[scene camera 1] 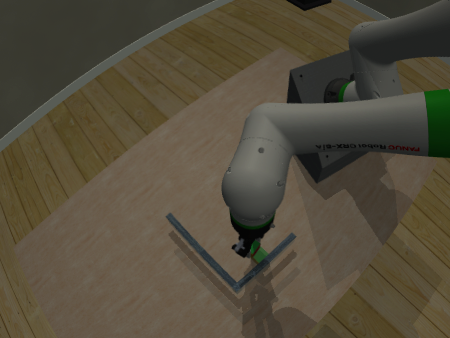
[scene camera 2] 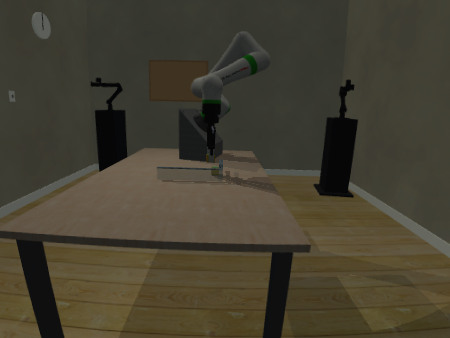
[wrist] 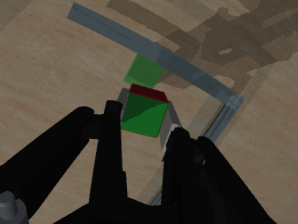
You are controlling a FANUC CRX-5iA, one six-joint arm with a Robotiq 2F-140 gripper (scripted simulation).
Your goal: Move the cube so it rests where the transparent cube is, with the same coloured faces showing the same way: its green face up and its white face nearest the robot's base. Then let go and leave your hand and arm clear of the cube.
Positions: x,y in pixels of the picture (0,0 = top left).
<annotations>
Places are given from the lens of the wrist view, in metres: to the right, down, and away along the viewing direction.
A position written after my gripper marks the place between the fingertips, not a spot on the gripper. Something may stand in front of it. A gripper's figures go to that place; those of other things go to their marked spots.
my gripper (wrist: pixel 143 105): -0.01, -0.01, 0.20
cube (wrist: pixel 145 109): 0.00, 0.00, 0.17
grey rail (wrist: pixel 100 24): -0.05, -0.10, 0.18
transparent cube (wrist: pixel 142 71): -0.01, -0.05, 0.23
The marked spots on the transparent cube and the cube are 0.08 m apart.
</annotations>
